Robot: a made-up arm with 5 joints.
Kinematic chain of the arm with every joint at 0, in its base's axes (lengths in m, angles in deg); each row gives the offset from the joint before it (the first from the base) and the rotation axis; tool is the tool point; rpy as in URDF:
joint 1: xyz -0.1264 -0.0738 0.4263 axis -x
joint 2: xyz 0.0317 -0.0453 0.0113 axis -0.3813 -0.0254 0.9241
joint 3: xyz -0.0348 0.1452 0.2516 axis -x
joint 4: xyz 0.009 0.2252 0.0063 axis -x
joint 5: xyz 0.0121 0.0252 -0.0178 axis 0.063 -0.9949 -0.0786
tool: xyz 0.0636 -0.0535 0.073 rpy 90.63 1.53 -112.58
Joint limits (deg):
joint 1: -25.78..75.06
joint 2: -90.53..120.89
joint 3: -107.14..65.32
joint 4: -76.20..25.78
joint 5: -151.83..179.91
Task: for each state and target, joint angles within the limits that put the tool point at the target. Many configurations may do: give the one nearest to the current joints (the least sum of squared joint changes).
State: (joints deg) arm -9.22 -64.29 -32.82 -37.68 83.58
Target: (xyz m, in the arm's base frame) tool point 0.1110 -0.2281 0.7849
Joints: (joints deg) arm -20.79 -82.25 -4.21 -46.09 100.56
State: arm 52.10 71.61 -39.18 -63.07 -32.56
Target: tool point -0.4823 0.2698 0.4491
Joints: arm 41.02 79.39 -51.58 -69.83 -53.66
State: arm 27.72 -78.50 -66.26 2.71 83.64
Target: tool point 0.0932 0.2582 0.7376
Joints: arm 49.08 -75.36 -9.82 12.35 87.16
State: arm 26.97 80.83 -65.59 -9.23 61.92
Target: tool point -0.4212 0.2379 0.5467
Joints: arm 51.32 79.89 -52.76 -17.22 58.19
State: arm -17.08 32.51 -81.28 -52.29 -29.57
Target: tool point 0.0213 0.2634 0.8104
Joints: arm 19.48 -6.76 -64.25 -57.76 -52.45
